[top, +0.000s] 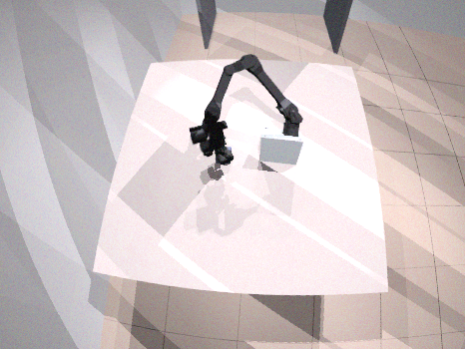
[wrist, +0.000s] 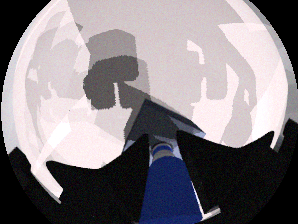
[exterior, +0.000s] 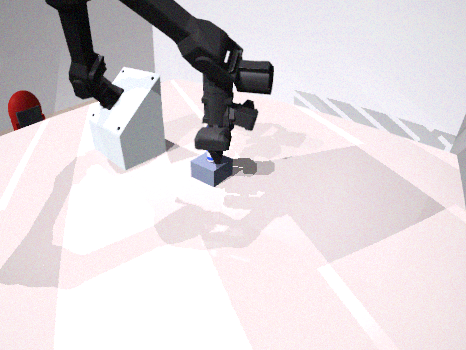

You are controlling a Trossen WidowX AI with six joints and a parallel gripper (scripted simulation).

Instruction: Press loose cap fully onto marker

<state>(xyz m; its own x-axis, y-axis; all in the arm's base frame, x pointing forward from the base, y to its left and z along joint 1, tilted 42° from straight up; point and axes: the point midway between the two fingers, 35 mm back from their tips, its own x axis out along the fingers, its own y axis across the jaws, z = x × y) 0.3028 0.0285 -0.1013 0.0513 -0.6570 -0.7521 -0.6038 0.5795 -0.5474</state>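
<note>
My gripper tip is now 5 cm below the blue cap, 1 cm to the left of it and 1 cm past it.
</note>
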